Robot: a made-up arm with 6 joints. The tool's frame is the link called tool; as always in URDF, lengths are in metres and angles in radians. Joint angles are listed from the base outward. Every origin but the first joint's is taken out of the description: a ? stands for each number. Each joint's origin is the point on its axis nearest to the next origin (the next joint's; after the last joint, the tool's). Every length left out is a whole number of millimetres.
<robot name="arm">
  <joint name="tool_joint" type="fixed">
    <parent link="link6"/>
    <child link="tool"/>
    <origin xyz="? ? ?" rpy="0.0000 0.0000 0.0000"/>
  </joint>
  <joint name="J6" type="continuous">
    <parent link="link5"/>
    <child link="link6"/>
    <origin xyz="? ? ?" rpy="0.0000 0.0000 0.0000"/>
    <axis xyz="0 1 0"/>
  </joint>
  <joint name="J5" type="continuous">
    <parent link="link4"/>
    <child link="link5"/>
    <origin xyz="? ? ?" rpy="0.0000 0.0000 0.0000"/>
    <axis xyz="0 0 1"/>
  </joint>
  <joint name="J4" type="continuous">
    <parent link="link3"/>
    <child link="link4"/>
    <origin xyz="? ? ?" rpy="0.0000 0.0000 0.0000"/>
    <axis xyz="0 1 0"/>
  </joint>
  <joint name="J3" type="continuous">
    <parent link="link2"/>
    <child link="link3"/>
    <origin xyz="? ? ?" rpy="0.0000 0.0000 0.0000"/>
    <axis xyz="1 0 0"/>
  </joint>
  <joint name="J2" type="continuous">
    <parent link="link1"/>
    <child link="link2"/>
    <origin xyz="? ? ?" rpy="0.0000 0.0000 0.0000"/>
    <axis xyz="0 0 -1"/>
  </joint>
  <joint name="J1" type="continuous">
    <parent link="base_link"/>
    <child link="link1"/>
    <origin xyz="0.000 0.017 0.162" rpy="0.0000 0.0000 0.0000"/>
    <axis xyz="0 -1 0"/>
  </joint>
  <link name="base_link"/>
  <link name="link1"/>
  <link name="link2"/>
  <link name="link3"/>
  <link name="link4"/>
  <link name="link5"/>
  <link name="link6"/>
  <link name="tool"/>
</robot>
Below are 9 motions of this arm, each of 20 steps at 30 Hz.
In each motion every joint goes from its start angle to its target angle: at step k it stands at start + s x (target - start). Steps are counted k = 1, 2, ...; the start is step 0. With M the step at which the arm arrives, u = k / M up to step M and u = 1 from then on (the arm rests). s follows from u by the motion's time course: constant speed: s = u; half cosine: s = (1 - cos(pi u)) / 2; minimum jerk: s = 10 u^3 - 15 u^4 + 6 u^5.
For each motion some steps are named. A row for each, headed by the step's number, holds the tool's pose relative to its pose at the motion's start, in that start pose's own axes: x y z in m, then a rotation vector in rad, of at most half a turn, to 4 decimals.
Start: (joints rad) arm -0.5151 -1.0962 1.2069 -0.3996 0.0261 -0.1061
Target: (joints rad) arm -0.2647 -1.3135 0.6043 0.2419 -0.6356 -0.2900
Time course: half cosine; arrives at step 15
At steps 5, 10, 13, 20:
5: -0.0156 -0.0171 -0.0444 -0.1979 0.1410 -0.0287
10: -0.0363 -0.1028 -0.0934 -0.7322 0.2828 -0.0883
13: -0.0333 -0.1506 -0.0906 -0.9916 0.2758 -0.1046
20: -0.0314 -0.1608 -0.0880 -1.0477 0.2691 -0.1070

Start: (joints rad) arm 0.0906 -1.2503 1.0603 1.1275 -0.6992 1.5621
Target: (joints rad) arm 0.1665 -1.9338 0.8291 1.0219 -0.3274 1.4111
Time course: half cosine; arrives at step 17
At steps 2, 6, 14, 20:
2: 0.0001 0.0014 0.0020 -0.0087 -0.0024 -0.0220
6: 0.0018 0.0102 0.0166 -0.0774 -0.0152 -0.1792
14: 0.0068 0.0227 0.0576 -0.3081 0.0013 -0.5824
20: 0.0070 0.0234 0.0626 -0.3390 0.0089 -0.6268

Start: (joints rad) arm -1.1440 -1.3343 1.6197 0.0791 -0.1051 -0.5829
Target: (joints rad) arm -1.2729 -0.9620 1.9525 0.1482 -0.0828 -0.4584
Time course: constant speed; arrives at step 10
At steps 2, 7, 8, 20:
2: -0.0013 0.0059 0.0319 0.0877 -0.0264 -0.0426
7: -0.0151 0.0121 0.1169 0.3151 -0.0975 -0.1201
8: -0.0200 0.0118 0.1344 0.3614 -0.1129 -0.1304
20: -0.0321 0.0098 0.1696 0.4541 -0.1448 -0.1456

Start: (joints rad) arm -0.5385 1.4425 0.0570 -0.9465 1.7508 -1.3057
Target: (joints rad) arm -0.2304 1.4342 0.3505 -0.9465 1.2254 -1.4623
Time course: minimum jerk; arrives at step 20
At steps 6, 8, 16, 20:
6: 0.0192 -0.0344 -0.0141 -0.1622 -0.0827 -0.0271
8: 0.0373 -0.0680 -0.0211 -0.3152 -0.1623 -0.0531
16: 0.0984 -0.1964 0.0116 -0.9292 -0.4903 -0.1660
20: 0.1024 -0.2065 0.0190 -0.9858 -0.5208 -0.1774

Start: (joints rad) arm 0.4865 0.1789 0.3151 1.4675 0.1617 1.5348
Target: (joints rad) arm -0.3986 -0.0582 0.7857 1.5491 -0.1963 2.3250
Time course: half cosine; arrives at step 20
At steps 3, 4, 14, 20:
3: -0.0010 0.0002 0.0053 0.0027 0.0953 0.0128
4: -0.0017 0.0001 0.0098 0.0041 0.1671 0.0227
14: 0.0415 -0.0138 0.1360 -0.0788 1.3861 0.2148
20: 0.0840 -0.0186 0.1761 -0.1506 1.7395 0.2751

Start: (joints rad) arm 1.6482 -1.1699 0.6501 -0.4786 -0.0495 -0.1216
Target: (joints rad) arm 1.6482 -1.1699 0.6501 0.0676 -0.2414 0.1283
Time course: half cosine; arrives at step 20
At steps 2, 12, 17, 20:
2: -0.0025 -0.0002 -0.0013 -0.0012 0.0195 -0.0046
12: -0.0707 -0.0021 -0.0181 -0.0453 0.5188 -0.1233
17: -0.1011 -0.0013 -0.0152 -0.0738 0.7476 -0.1794
20: -0.1065 -0.0010 -0.0140 -0.0798 0.7903 -0.1900

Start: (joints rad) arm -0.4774 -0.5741 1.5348 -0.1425 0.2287 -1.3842
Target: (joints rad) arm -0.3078 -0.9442 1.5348 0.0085 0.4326 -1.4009
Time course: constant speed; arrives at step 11
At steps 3, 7, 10, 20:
3: -0.0381 0.0304 -0.0241 0.1006 0.1371 0.0040
7: -0.0918 0.0712 -0.0452 0.2295 0.3215 0.0041
10: -0.1330 0.1009 -0.0527 0.3210 0.4612 -0.0003
20: -0.1468 0.1104 -0.0538 0.3502 0.5081 -0.0027

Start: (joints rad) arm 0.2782 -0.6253 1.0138 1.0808 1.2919 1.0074
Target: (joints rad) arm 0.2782 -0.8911 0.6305 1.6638 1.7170 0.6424
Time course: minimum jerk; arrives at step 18
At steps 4, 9, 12, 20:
4: -0.0009 -0.0062 -0.0035 0.0198 0.0103 0.0510
9: -0.0065 -0.0301 -0.0255 0.1782 0.0269 0.3233
12: -0.0131 -0.0359 -0.0401 0.3323 -0.0006 0.4861
20: -0.0201 -0.0353 -0.0481 0.4641 -0.0393 0.5843

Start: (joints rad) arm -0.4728 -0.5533 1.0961 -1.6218 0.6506 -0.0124
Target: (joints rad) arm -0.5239 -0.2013 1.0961 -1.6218 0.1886 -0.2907
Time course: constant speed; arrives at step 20
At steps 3, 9, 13, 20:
3: 0.0118 -0.0098 0.0114 -0.0524 -0.0601 -0.0699
9: 0.0343 -0.0309 0.0381 -0.1622 -0.1897 -0.2020
13: 0.0481 -0.0456 0.0592 -0.2386 -0.2824 -0.2843
20: 0.0686 -0.0709 0.1028 -0.3773 -0.4555 -0.4169

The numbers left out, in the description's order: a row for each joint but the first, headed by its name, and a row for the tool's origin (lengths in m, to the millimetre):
tool: -0.009 0.000 -0.157
J6: 0.009 0.057 0.000
J5: 0.096 0.000 0.033
J4: 0.000 0.151 -0.117
J3: 0.040 -0.351 0.000
J2: 0.161 0.000 -0.161

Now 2 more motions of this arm.
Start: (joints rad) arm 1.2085 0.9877 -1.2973 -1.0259 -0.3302 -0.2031
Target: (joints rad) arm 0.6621 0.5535 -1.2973 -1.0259 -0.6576 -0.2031
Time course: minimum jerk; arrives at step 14
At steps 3, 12, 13, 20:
3: -0.0013 -0.0029 -0.0047 0.0191 -0.0191 0.0154
12: -0.0319 -0.0019 -0.0324 0.3710 -0.1565 0.1842
13: -0.0332 -0.0013 -0.0322 0.3803 -0.1567 0.1872
20: -0.0334 -0.0012 -0.0322 0.3819 -0.1567 0.1877

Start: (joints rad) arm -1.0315 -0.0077 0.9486 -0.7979 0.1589 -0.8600
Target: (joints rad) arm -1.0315 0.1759 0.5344 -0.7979 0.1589 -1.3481
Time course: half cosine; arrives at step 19
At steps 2, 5, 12, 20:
2: 0.0005 -0.0006 0.0011 -0.0022 -0.0156 0.0118
5: 0.0030 -0.0034 0.0071 -0.0113 -0.0925 0.0709
12: 0.0093 -0.0090 0.0373 -0.0186 -0.3889 0.3149
20: 0.0086 -0.0087 0.0576 -0.0014 -0.5420 0.4538

